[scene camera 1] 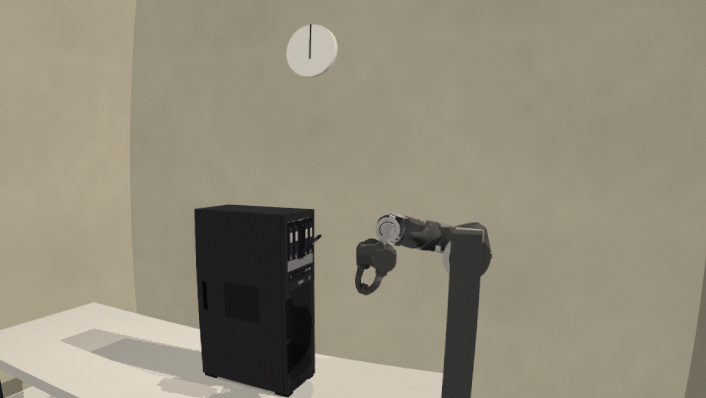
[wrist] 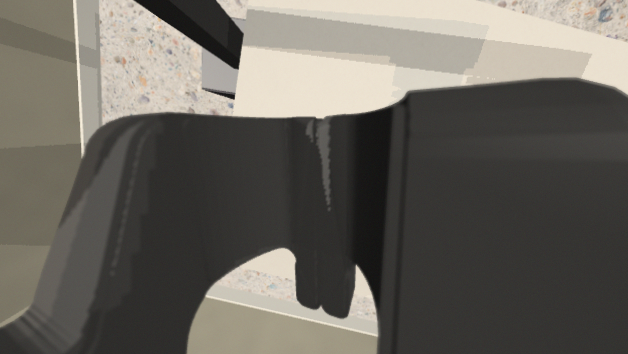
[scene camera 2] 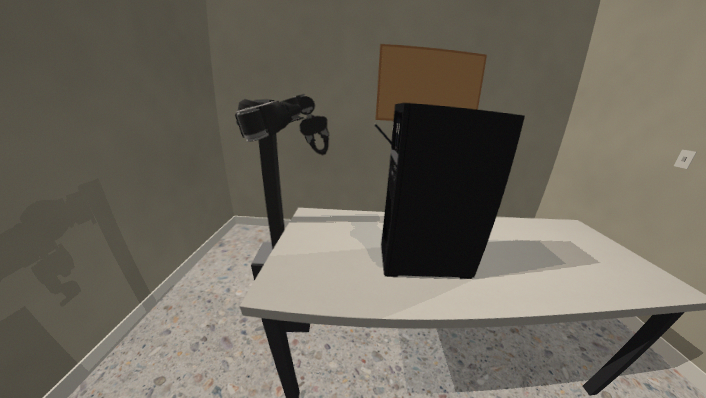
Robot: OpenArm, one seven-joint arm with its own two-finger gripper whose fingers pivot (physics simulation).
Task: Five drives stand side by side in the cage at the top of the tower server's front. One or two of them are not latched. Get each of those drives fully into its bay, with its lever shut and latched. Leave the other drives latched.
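The black tower server (scene camera 1: 245,300) (scene camera 2: 450,190) stands upright on the table. The drives (scene camera 1: 300,240) stand side by side in the cage at the top of its front. One lever (scene camera 1: 313,242) (scene camera 2: 384,135) sticks out and up from the cage's front; in scene camera 1 it is toward the right side of the row. The other drives' fronts look flush, but they are small and dark. My gripper (scene camera 1: 365,289) (scene camera 2: 324,151) (wrist: 332,210) is shut and empty, fingertips together and pointing down. It hangs in front of the server, apart from it and lower than the lever.
The white table (scene camera 1: 45,345) (scene camera 2: 320,295) bears the server. The arm's dark post (scene camera 1: 462,320) (scene camera 2: 270,185) stands on the side that the server's front faces. A wall clock (scene camera 1: 312,50) and a brown board (scene camera 2: 430,80) hang on the walls.
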